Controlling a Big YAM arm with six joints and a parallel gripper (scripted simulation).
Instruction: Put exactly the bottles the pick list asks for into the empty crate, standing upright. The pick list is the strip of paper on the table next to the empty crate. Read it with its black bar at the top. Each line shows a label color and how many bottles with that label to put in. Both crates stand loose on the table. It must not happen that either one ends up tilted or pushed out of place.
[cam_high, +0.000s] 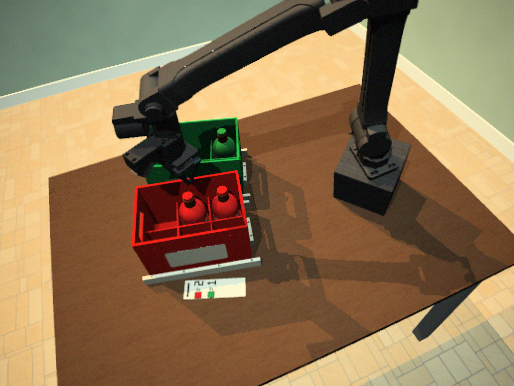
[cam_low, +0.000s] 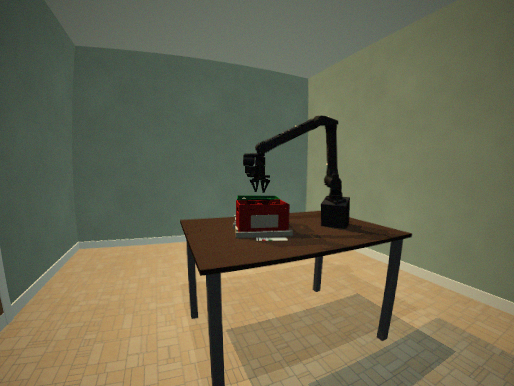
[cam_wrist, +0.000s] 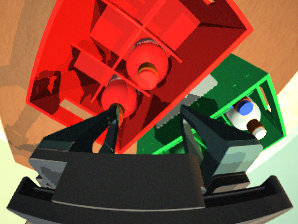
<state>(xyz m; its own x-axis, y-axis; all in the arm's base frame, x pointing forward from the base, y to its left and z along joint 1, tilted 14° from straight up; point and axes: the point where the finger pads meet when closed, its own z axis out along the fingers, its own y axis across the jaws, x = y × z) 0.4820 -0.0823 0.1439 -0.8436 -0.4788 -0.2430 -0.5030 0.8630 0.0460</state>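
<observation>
Now: hand 210 mm to the left of the green bottle, 150 mm past it and 150 mm above it. From my hand the other things lie so: blue-capped bottle 160 mm to the right, 150 mm below, 40 mm ahead; then red crate 150 mm below, 50 mm to the left; then red bottle 150 mm below, 90 mm behind, 20 mm to the left.
</observation>
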